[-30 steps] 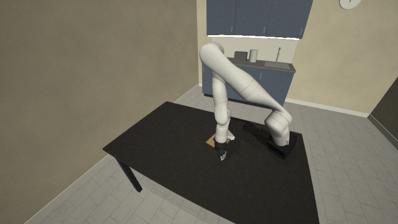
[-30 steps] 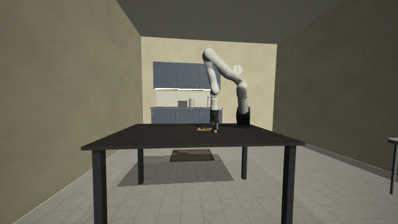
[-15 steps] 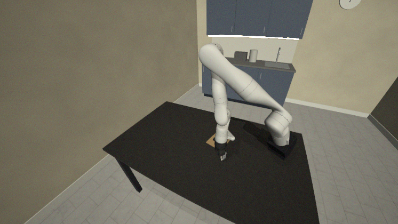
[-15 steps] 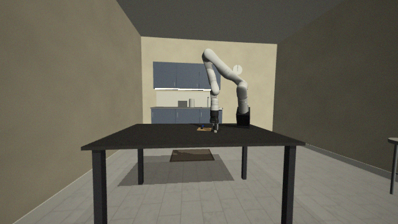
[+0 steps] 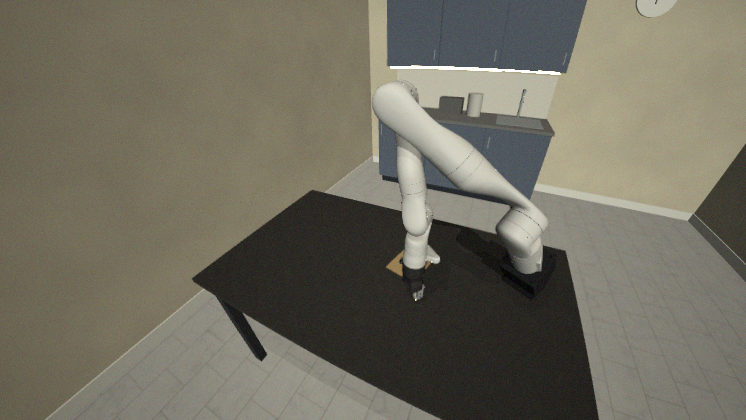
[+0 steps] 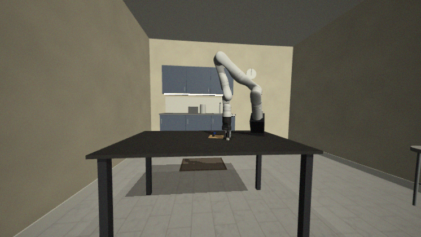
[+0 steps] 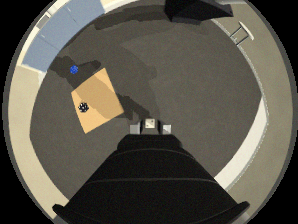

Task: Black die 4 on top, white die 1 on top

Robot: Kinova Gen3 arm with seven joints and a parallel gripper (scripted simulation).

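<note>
Right now the white die is 4 cm below my hand. Also, from my hand: tan mat: 13 cm to the right, 10 cm ahead, 4 cm below; then black die: 13 cm to the right, 13 cm ahead, 3 cm below; then blue die: 28 cm to the right, 12 cm ahead, 4 cm below.
</note>
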